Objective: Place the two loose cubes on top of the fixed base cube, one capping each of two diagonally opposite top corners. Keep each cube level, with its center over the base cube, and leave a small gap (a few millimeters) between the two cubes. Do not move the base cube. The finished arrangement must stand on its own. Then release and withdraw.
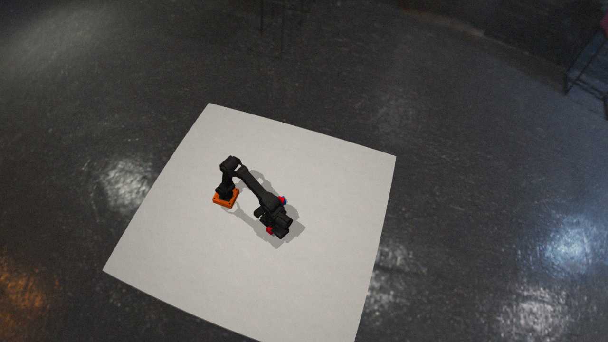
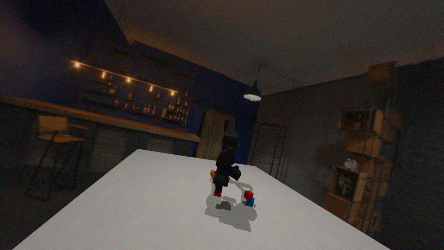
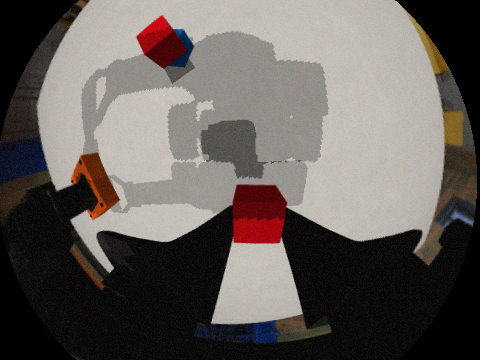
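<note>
The blue base cube lies 210 mm to the left of my gripper tip and 60 mm below it.
</note>
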